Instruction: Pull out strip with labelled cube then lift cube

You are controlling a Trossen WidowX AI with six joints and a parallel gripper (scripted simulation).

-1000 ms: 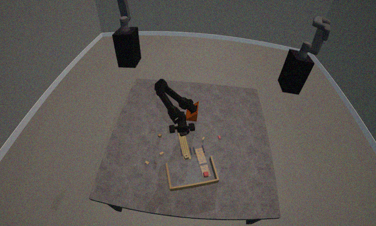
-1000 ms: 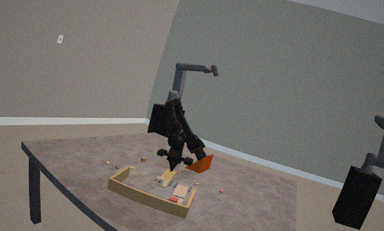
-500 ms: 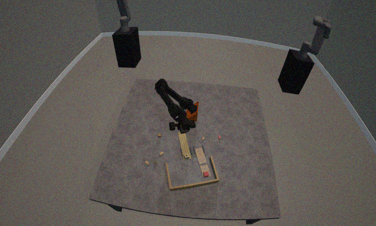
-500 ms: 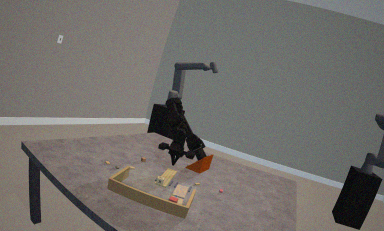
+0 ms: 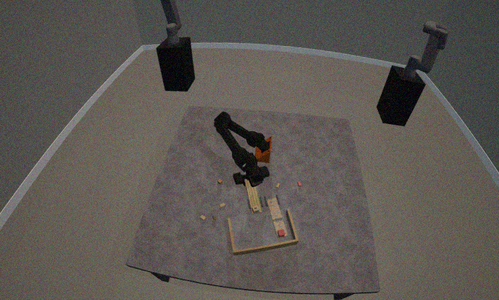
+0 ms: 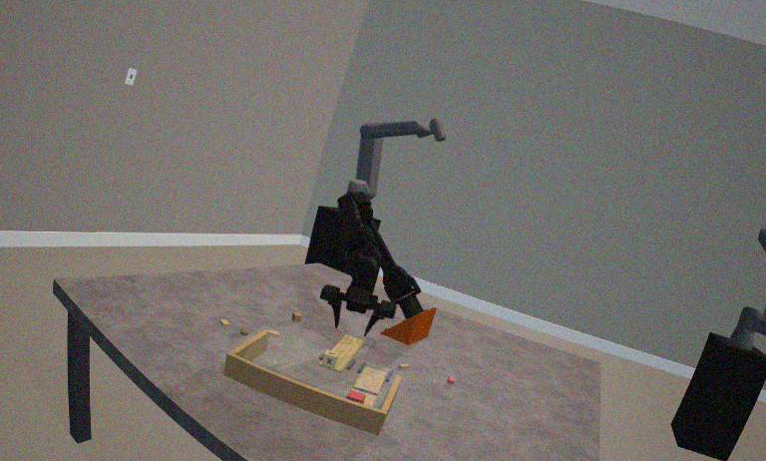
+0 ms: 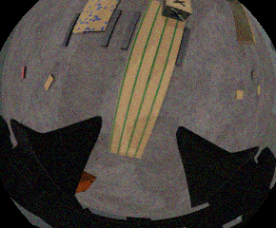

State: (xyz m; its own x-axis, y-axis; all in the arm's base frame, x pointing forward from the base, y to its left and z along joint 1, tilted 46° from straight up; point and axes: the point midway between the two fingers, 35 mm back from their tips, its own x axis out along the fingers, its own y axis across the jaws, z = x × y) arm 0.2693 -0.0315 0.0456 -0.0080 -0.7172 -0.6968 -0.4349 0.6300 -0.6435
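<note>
Right now my gripper tip is 12 cm short of the blue-speckled strip, 14 cm to the right of it and 5 cm above it.
</note>
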